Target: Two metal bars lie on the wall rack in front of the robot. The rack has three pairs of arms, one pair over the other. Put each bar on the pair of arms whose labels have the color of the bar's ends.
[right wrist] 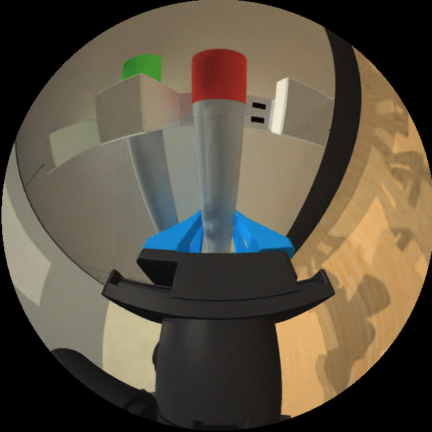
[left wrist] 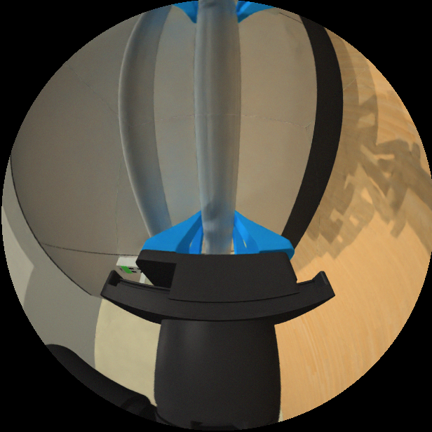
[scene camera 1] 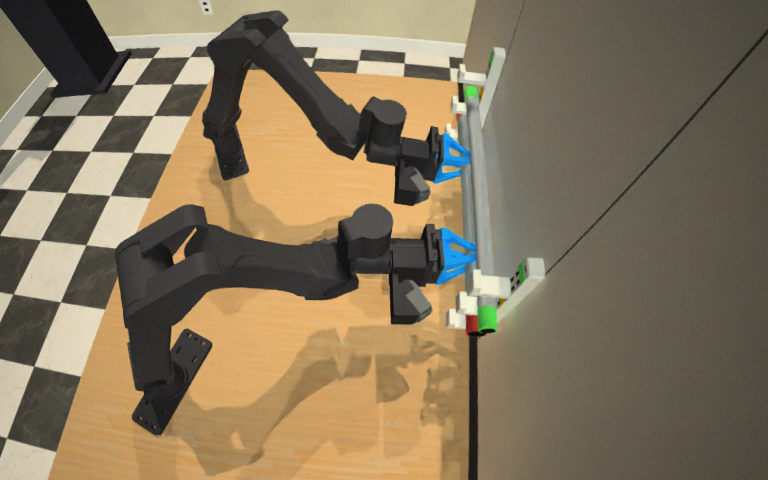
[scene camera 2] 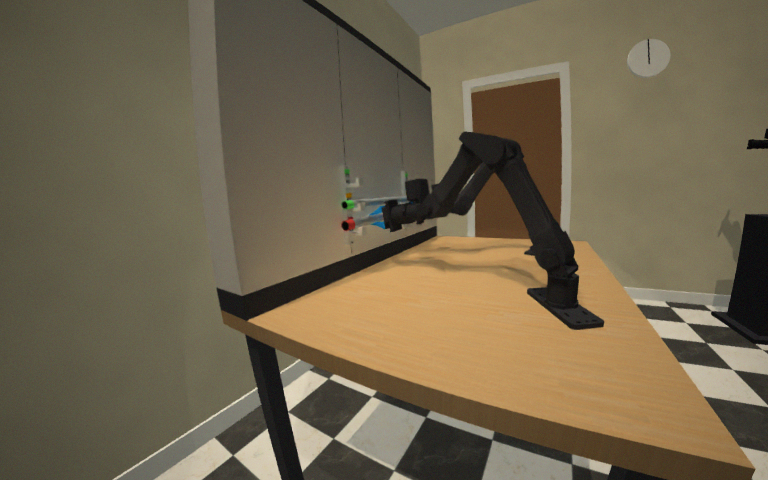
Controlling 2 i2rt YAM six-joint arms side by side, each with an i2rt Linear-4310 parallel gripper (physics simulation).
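The red-ended bar is level and close to the wall. Its near end is between the middle and lowest arms of the white rack, at the height of the red label. My left gripper and right gripper are both shut on it. Whether it touches the lowest arms is hard to tell. The green-ended bar lies on the middle pair, beneath the orange label. The top pair, with green labels, bears no bar.
The grey wall panel stands right behind the rack. The wooden table is below the arms. The green-ended bar is close above the held bar, and rack arms stick out near its ends.
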